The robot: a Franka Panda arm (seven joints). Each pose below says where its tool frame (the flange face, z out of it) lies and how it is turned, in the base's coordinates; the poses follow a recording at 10 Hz.
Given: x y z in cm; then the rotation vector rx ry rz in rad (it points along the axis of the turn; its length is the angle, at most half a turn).
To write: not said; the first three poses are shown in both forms.
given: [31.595 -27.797 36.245 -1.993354 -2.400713 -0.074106]
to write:
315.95 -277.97 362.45
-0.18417 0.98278 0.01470
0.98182 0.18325 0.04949
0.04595 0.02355 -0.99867

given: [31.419 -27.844 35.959 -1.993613 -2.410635 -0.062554]
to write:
314.19 -278.44 359.59
-0.18797 0.98205 0.01564
0.98154 0.18725 0.03894
0.03531 0.02267 -0.99912

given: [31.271 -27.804 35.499 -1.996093 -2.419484 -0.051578]
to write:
312.71 -278.04 354.99
-0.19024 0.98158 0.01740
0.98143 0.18971 0.02827
0.02444 0.02246 -0.99945

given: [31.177 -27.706 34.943 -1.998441 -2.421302 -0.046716]
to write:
311.77 -277.06 349.43
-0.18979 0.98167 0.01759
0.98161 0.18935 0.02406
0.02028 0.02184 -0.99956

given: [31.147 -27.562 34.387 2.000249 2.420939 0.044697]
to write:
311.47 -275.62 343.87
-0.18876 0.98184 0.01882
0.98187 0.18836 0.02137
0.01743 0.02251 -0.99959

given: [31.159 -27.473 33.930 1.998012 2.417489 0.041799]
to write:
311.59 -274.73 339.30
-0.18844 0.98186 0.02085
0.98200 0.18810 0.01734
0.01310 0.02374 -0.99963

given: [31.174 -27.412 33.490 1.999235 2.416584 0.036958]
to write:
311.74 -274.12 334.90
-0.18746 0.98209 0.01888
0.98221 0.18719 0.01497
0.01116 0.02135 -0.99971

